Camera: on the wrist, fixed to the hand. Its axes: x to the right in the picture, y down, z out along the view.
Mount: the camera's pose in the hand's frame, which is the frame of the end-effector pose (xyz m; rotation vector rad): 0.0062 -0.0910 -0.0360 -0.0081 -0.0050 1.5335
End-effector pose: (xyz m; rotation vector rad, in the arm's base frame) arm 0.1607 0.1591 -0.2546 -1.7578 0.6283 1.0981
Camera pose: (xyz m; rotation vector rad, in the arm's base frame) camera 0.2497 0.1660 -0.2141 -1.0492 2.1008 2.0114
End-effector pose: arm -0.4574 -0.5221 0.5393 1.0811 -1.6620 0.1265
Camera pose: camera -0.3681 -0.5577 0.5202 -0.4128 -2.1243 1.0680
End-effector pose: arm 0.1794 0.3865 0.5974 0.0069 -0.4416 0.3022
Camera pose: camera 0.2262 0.3039 0.5728 -0.3540 -0.3775 1.8056
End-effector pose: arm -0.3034 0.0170 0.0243 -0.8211 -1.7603 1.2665
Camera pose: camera -0.2792 0.0118 0.1192 2.1670 0.8424 -1.9232
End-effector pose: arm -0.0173 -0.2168 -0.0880 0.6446 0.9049 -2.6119
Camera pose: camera -0.0492 -0.1258 -0.0703 0.8281 0.1627 -1.2051
